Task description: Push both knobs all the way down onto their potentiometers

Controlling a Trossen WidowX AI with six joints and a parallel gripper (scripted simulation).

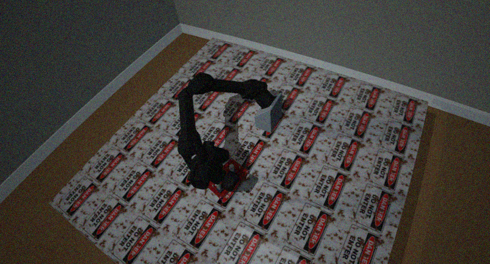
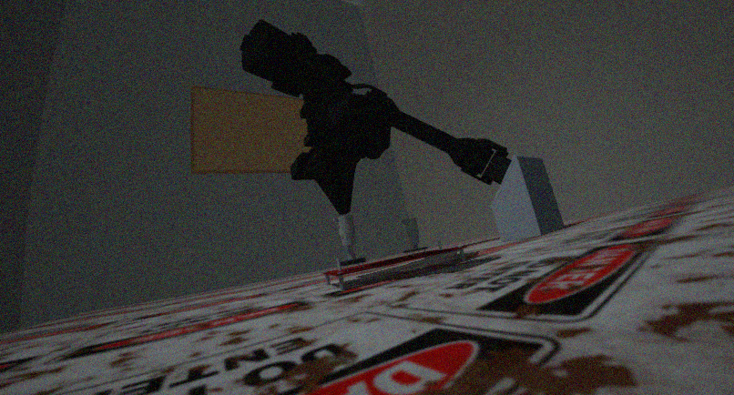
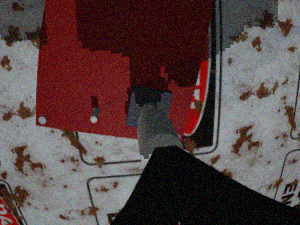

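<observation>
My gripper tip is 2 cm above the knob.
</observation>
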